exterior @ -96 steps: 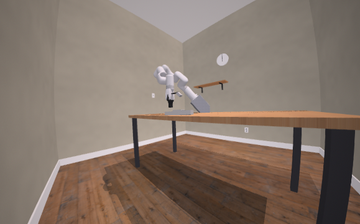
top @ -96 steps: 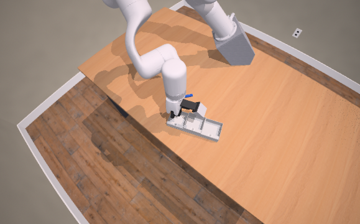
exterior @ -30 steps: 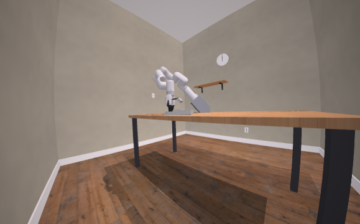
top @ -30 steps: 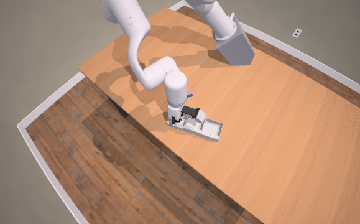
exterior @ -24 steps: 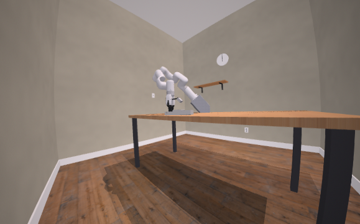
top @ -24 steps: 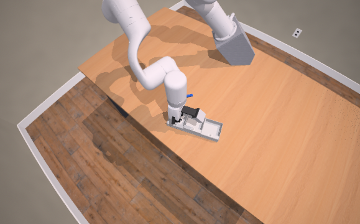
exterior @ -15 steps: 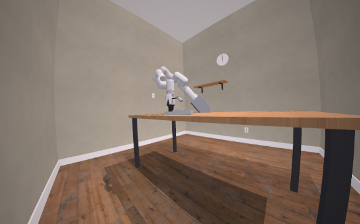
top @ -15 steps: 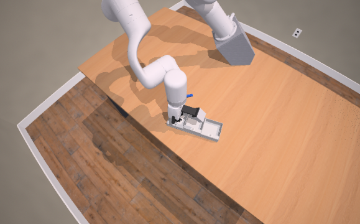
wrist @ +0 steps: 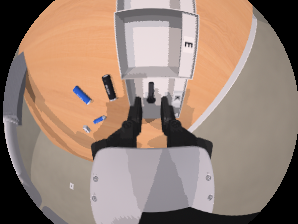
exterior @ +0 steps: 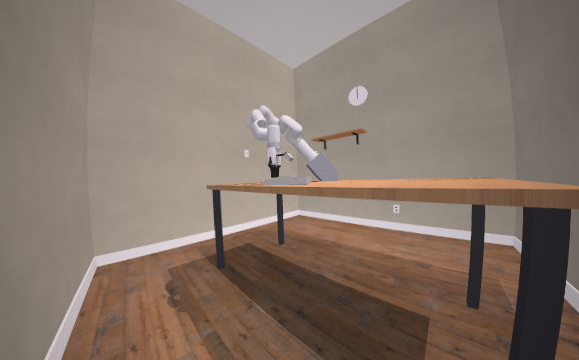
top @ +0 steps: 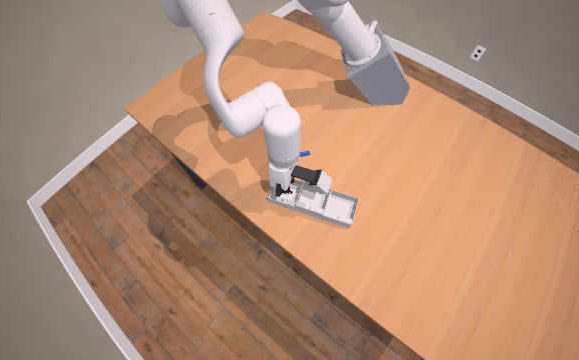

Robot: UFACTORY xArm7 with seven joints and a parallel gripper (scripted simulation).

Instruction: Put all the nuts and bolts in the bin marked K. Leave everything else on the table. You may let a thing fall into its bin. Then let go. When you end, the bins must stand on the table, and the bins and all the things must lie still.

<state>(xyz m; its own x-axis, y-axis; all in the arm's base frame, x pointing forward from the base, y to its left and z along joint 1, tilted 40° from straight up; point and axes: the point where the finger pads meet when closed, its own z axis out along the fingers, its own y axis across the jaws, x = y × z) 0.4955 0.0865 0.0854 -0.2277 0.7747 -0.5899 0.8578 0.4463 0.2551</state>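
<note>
Now: hand 10 mm to the left of the black bolt and 50 mm above it. Also, from my hand: small black part 70 mm behind, 10 mm to the right, 60 mm below; then bin 10 mm behind, 80 mm to the left, 40 mm below; then blue piece 140 mm behind, 40 mm to the right, 60 mm below.
</note>
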